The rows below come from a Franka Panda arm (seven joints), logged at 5 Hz.
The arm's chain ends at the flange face. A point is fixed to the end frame.
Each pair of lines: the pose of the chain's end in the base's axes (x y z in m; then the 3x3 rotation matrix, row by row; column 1 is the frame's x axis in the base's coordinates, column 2 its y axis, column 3 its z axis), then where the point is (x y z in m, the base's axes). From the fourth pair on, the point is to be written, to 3 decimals.
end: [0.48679, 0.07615, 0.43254], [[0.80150, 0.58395, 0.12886], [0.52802, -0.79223, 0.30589], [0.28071, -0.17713, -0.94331]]
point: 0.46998 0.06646 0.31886
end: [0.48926, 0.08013, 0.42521], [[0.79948, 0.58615, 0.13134], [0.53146, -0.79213, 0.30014], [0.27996, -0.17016, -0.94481]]
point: 0.47285 0.06968 0.31154
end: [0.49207, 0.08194, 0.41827], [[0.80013, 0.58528, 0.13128], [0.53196, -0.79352, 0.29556], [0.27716, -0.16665, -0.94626]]
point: 0.47560 0.07097 0.30466
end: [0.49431, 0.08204, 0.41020], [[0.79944, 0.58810, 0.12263], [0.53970, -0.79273, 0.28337], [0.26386, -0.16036, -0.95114]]
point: 0.477 0.069 0.297
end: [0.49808, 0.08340, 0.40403], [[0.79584, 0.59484, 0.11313], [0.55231, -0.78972, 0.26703], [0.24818, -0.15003, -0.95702]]
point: 0.480 0.069 0.291
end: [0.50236, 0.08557, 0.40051], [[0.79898, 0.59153, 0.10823], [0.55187, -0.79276, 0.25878], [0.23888, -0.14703, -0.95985]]
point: 0.484 0.070 0.288
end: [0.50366, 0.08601, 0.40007], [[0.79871, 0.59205, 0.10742], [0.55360, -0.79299, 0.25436], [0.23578, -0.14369, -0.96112]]
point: 0.485 0.070 0.287
